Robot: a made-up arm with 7 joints. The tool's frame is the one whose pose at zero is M. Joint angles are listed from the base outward.
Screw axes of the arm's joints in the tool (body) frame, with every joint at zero. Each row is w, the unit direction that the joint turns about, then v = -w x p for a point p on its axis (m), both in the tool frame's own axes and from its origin. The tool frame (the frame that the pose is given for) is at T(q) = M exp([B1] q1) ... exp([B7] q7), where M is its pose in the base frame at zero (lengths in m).
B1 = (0, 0, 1, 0.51, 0.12, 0)
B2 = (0, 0, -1, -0.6, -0.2, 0)
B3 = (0, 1, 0, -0.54, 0, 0.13)
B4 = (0, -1, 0, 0.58, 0, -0.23)
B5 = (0, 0, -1, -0.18, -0.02, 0)
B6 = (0, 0, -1, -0.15, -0.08, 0)
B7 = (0, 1, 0, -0.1, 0, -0.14)
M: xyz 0.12 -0.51 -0.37 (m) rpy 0 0 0 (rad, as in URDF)
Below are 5 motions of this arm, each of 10 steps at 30 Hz.
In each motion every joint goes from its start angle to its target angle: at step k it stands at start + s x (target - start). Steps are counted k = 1, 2, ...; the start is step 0. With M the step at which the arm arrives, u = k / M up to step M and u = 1 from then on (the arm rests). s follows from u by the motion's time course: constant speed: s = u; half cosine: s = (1 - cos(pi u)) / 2; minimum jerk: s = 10 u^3 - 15 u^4 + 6 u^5.
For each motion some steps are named. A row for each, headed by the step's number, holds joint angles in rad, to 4 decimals.
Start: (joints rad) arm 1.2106 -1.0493 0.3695 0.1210 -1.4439 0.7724 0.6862
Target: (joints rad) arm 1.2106 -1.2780 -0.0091 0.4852 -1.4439 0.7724 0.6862
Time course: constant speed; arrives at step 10
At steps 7, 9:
7: 1.2106 -1.2094 0.1045 0.3759 -1.4439 0.7724 0.6862
9: 1.2106 -1.2551 0.0288 0.4488 -1.4439 0.7724 0.6862

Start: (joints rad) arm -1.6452 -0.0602 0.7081 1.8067 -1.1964 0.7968 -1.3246
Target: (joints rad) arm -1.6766 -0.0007 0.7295 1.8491 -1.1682 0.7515 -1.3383
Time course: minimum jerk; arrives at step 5
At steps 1, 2, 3, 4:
1: -1.6470 -0.0568 0.7093 1.8092 -1.1948 0.7942 -1.3254
2: -1.6552 -0.0413 0.7149 1.8202 -1.1874 0.7824 -1.3289
3: -1.6666 -0.0196 0.7227 1.8356 -1.1772 0.7659 -1.3340
4: -1.6748 -0.0041 0.7283 1.8466 -1.1698 0.7541 -1.3375

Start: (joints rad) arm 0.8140 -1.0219 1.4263 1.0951 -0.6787 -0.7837 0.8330
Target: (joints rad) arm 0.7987 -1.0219 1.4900 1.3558 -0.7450 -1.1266 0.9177
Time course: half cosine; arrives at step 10
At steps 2, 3, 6, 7, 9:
2: 0.8125 -1.0219 1.4324 1.1200 -0.6850 -0.8164 0.8411
3: 0.8108 -1.0219 1.4394 1.1488 -0.6924 -0.8544 0.8505
6: 0.8040 -1.0219 1.4680 1.2657 -0.7221 -1.0081 0.8884
7: 0.8019 -1.0219 1.4769 1.3021 -0.7313 -1.0559 0.9002
9: 0.7991 -1.0219 1.4884 1.3494 -0.7434 -1.1182 0.9156

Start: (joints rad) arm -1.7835 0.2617 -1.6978 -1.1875 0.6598 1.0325 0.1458
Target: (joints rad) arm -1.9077 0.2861 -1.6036 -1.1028 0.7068 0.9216 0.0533
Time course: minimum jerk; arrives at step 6
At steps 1, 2, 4, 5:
1: -1.7879 0.2626 -1.6945 -1.1845 0.6615 1.0286 0.1425
2: -1.8096 0.2668 -1.6780 -1.1697 0.6697 1.0092 0.1264
4: -1.8816 0.2810 -1.6234 -1.1206 0.6969 0.9449 0.0727
5: -1.9033 0.2852 -1.6069 -1.1058 0.7051 0.9255 0.0566

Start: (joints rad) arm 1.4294 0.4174 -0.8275 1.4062 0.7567 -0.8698 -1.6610
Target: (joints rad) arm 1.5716 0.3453 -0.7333 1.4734 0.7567 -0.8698 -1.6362
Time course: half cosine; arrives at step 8
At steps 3, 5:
3: 1.4733 0.3951 -0.7984 1.4269 0.7567 -0.8698 -1.6533
5: 1.5277 0.3676 -0.7624 1.4527 0.7567 -0.8698 -1.6439

